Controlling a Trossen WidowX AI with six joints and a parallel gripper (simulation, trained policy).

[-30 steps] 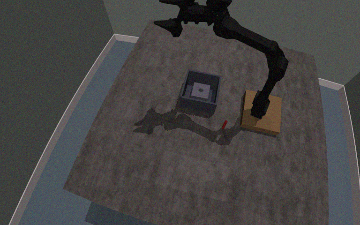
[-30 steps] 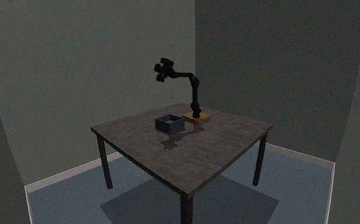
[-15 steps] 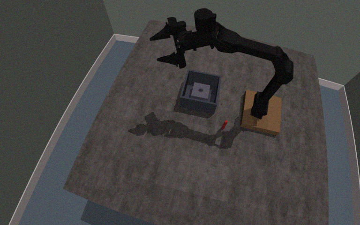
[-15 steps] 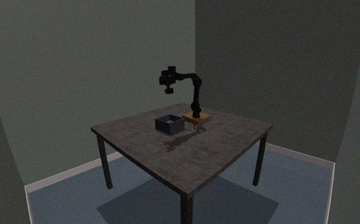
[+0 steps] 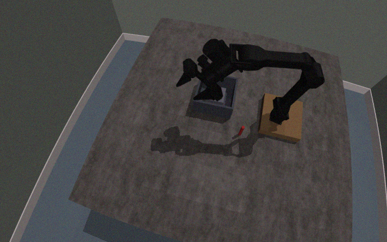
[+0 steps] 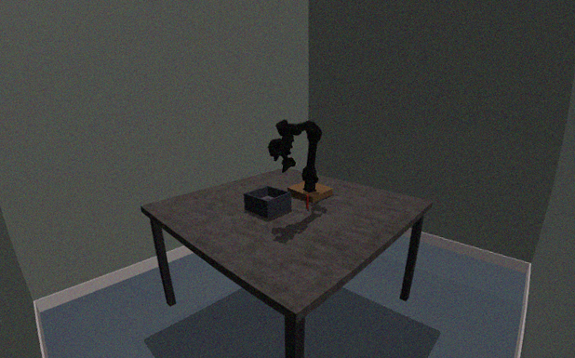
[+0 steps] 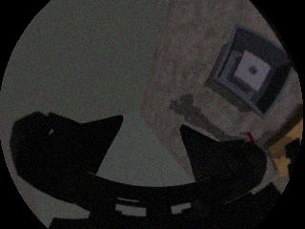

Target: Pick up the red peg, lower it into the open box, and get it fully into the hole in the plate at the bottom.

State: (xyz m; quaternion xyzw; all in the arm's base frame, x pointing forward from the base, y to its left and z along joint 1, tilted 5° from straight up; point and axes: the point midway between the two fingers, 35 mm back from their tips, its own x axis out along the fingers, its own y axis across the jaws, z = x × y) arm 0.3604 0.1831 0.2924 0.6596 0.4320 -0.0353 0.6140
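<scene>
My gripper tip is 260 mm above the red peg, 240 mm past it and 80 mm to the left of it. Round my gripper tip: pale plate (250 mm below, 210 mm to the right, 60 mm behind); dark box (270 mm below, 210 mm to the right, 60 mm behind).
</scene>
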